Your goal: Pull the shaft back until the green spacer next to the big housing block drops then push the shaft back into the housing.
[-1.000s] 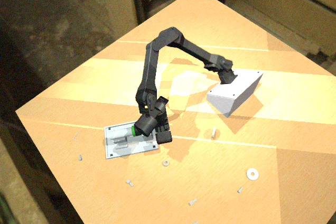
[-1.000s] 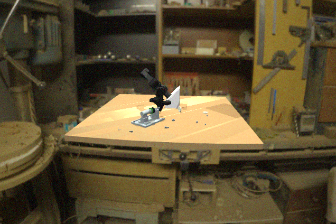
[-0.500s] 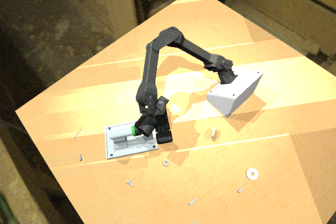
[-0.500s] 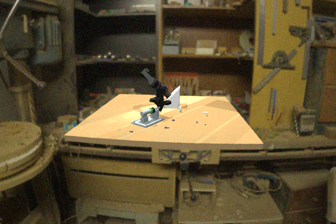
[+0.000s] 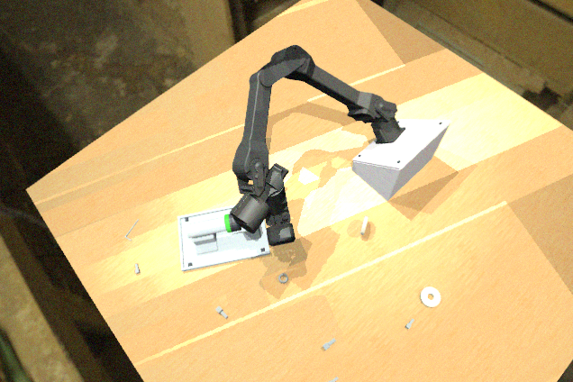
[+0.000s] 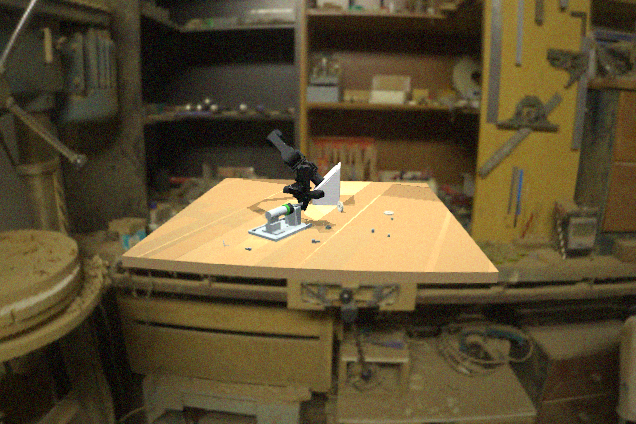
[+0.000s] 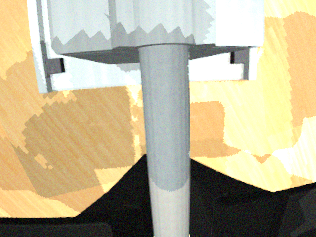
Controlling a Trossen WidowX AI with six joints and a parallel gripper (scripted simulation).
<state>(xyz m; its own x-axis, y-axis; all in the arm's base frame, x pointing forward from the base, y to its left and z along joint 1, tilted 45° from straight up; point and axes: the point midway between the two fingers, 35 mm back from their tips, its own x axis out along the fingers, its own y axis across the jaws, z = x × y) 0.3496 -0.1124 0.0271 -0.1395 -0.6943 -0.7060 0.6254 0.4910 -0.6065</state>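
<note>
Right now the grey shaft is 60 mm ahead of my gripper tip, 50 mm to the right of it and 30 mm above it. The rest, counted from my gripper tip: green spacer 100 mm ahead, 80 mm to the right, 30 mm above; allen key 280 mm ahead, 300 mm to the right, 40 mm below.
</note>
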